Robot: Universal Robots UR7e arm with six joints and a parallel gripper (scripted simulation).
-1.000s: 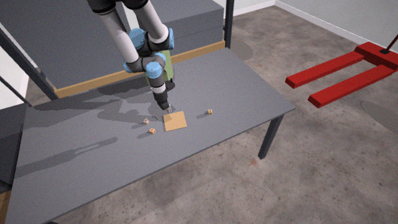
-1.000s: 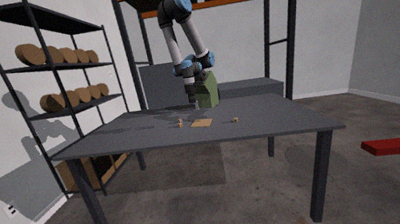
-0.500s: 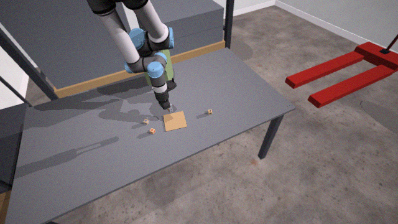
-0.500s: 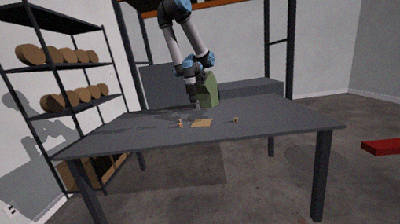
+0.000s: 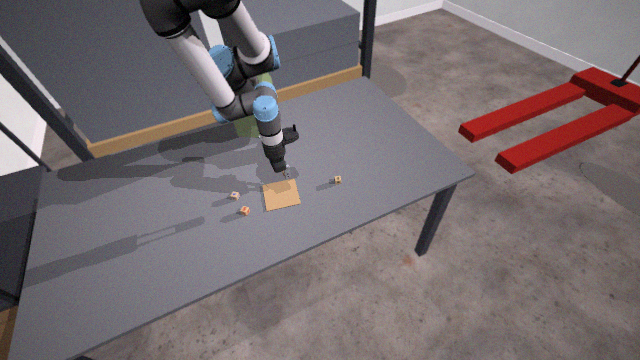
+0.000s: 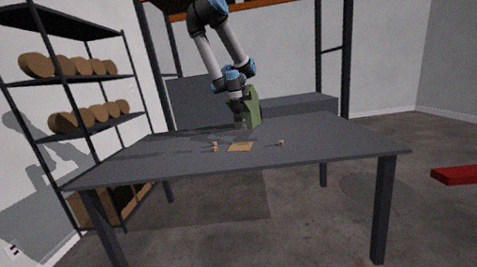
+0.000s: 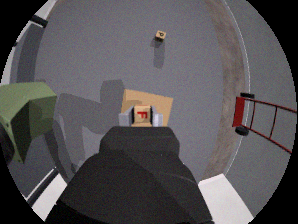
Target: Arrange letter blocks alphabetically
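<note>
Now: hand 120 mm above the tan mat, 40 mm to the left of it and 10 mm past it.
</note>
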